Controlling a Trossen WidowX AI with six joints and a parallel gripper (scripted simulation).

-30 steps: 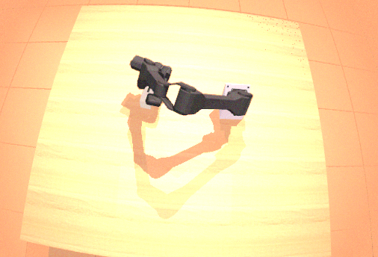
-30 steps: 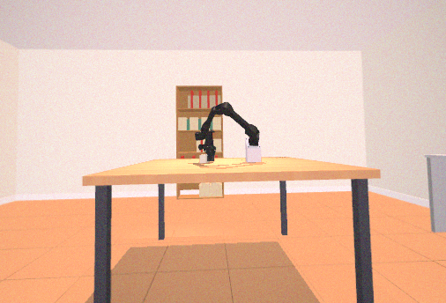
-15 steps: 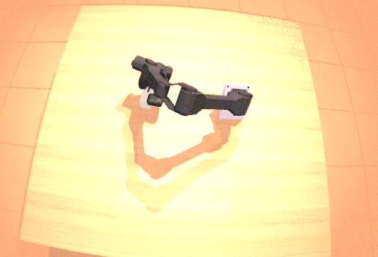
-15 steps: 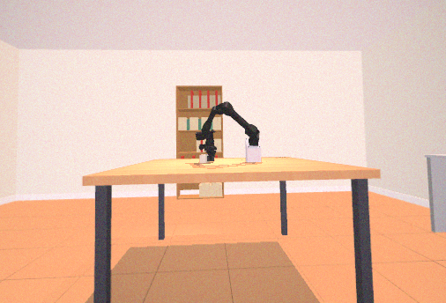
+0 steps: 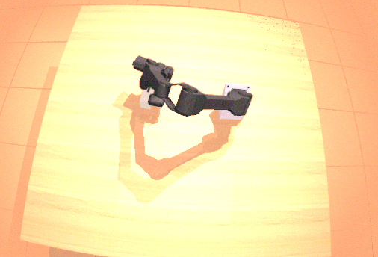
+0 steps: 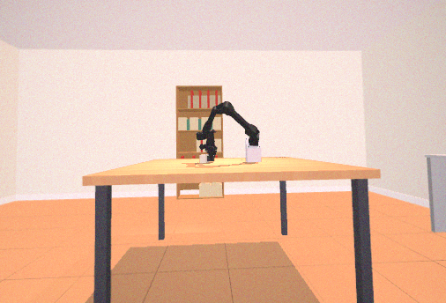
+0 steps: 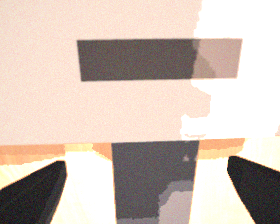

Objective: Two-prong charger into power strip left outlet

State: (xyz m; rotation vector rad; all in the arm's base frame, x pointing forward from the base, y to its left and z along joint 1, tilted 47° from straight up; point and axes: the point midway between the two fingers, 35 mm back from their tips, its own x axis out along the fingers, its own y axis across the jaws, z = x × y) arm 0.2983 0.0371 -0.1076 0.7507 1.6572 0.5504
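Right now the dark grey charger is 3 cm ahead of my gripper tip and 1 cm above it.
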